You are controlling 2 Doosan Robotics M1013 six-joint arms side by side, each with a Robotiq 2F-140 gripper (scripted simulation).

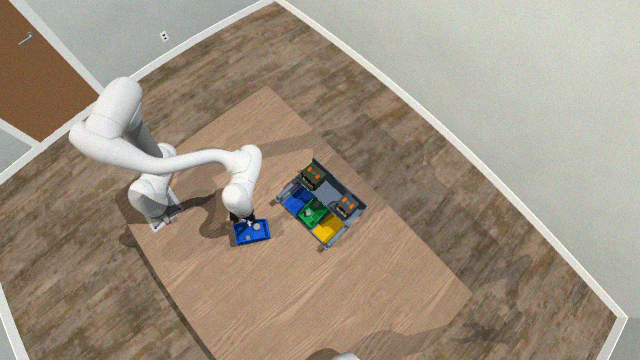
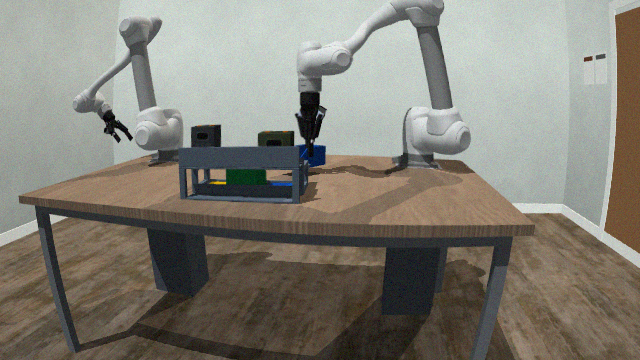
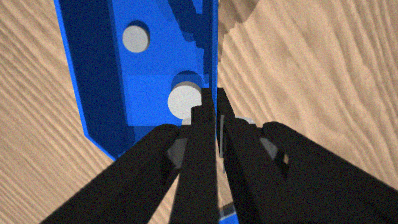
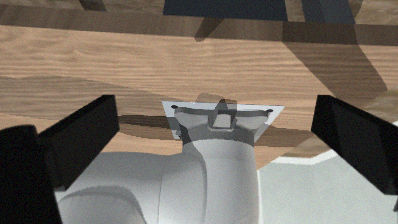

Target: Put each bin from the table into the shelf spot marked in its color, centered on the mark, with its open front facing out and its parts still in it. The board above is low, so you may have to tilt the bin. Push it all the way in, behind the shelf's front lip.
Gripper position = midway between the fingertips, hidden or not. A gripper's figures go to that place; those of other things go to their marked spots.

Scene:
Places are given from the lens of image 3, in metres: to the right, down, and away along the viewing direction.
my left gripper [image 3: 212, 102]: 0.01, -0.01, 0.17
blue bin [image 3: 121, 96]: -0.08, -0.02, 0.21
round part [image 3: 185, 95]: -0.01, -0.02, 0.19
The marked spots on the blue bin and the round part are 0.07 m apart.

